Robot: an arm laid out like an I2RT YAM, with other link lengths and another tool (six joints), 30 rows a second.
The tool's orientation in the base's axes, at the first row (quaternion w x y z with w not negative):
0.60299, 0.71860, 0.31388, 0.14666
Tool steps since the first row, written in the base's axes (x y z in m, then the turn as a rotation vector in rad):
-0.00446, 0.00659, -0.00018, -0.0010, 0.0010, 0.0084
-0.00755, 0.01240, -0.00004, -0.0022, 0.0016, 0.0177
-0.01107, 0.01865, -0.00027, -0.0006, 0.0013, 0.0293
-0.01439, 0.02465, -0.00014, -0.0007, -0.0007, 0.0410
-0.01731, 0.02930, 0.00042, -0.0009, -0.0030, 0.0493
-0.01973, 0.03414, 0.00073, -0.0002, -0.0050, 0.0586
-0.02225, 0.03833, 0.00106, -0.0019, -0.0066, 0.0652
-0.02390, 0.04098, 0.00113, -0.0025, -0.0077, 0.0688
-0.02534, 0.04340, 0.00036, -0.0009, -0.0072, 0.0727
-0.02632, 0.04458, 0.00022, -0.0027, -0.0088, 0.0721
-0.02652, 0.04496, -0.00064, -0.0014, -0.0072, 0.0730
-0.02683, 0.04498, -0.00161, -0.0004, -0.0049, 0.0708
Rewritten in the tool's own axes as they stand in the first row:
0.00078, -0.00190, -0.00769, -0.0015, 0.0077, -0.0033
0.00206, -0.00305, -0.01404, -0.0036, 0.0162, -0.0066
0.00334, -0.00471, -0.02091, -0.0046, 0.0278, -0.0081
0.00457, -0.00595, -0.02754, -0.0078, 0.0392, -0.0093
0.00517, -0.00656, -0.03299, -0.0108, 0.0472, -0.0095
0.00632, -0.00730, -0.03824, -0.0131, 0.0565, -0.0097
0.00698, -0.00799, -0.04304, -0.0165, 0.0625, -0.0110
0.00738, -0.00858, -0.04608, -0.0183, 0.0659, -0.0113
0.00794, -0.00989, -0.04863, -0.0174, 0.0700, -0.0117
0.00796, -0.01039, -0.05009, -0.0197, 0.0690, -0.0113
0.00819, -0.01129, -0.05030, -0.0178, 0.0701, -0.0120
0.00813, -0.01231, -0.05028, -0.0153, 0.0681, -0.0127

